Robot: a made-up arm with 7 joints.
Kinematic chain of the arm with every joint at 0, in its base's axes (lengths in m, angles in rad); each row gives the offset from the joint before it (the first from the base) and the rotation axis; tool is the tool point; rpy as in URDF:
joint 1: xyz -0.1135 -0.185 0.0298 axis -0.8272 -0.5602 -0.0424
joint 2: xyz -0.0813 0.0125 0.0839 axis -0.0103 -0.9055 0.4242
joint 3: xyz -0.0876 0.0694 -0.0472 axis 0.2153 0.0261 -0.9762
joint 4: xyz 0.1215 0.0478 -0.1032 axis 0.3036 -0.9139 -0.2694
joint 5: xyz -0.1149 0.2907 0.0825 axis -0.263 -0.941 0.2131
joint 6: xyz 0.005 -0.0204 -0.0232 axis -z
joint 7: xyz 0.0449 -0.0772 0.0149 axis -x
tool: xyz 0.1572 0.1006 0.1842 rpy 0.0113 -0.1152 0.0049
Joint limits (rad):
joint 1: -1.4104..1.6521
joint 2: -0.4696..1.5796
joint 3: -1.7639..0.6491
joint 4: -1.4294..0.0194
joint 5: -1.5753..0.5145
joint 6: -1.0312..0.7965
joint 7: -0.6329..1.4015
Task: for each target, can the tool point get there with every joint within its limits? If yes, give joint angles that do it. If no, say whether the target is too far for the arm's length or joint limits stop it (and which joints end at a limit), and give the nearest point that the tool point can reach.
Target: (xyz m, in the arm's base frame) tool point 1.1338 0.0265 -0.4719
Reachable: no: too far | nearest point 0.3725 -0.0266 -0.2931 | short by 0.784 m
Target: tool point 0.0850 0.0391 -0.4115
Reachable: yes | joints 1.4172 0.3476 -0.2061 -0.2978 -0.6082 -0.5330 -0.1125
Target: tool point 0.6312 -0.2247 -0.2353
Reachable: no: joint limits stop it (at a limit: joint 1, joint 2, joint 4, joint 6, joint 7) | nearest point 0.3730 -0.1468 -0.2083 | short by 0.271 m
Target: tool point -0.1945 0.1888 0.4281
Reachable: yes | joints -0.9971 0.3639 -0.6753 -1.1130 0.0822 0.2244 -0.3844
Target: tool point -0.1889 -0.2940 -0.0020
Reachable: no: joint limits stop it (at a limit: joint 3, joint 4, joint 5, joint 6) | nearest point -0.1702 -0.3454 -0.0319 | short by 0.062 m
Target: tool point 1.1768 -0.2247 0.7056
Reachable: no: too far | nearest point 0.3418 -0.1522 0.4113 | short by 0.888 m
